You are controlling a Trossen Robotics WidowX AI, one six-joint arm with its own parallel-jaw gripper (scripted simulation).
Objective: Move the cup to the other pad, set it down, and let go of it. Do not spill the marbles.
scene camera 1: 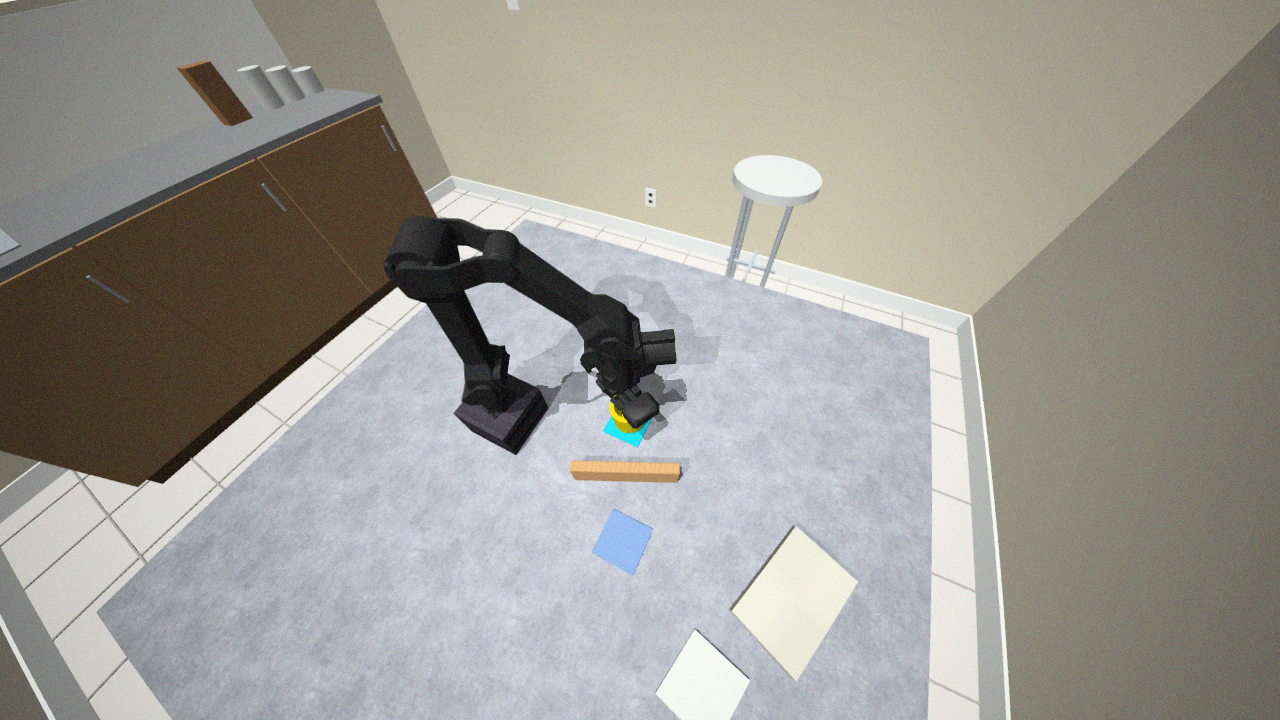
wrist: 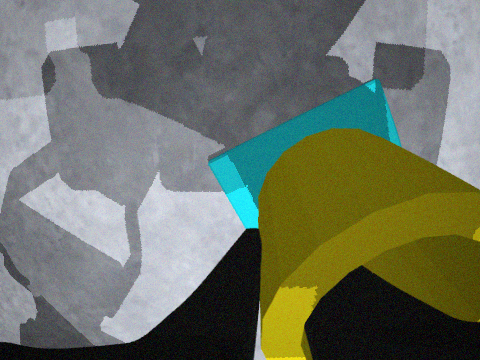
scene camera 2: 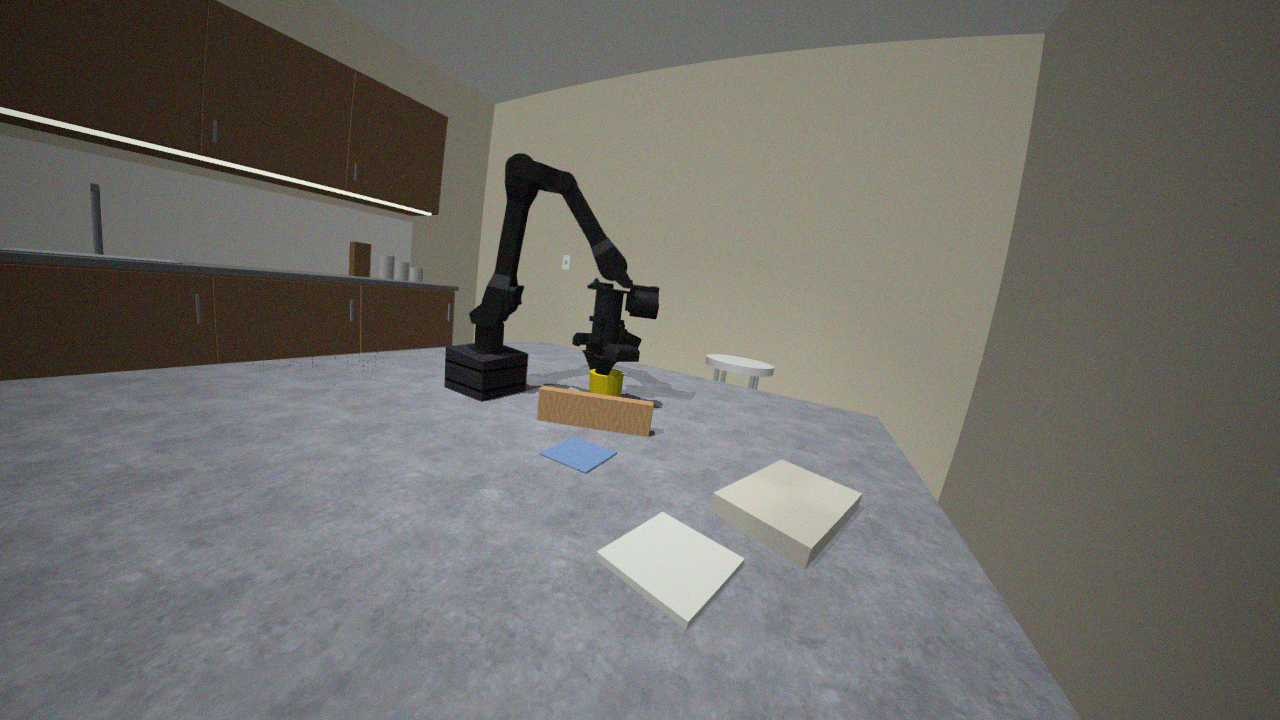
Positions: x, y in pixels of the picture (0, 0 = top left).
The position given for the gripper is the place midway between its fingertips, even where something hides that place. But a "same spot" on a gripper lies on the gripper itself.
Labels:
gripper: scene camera 1; wrist 274, 240; scene camera 2
same spot on gripper: point(scene camera 2: 595, 357) = point(scene camera 1: 612, 403)
same spot on light blue pad: point(scene camera 1: 623, 539) = point(scene camera 2: 580, 452)

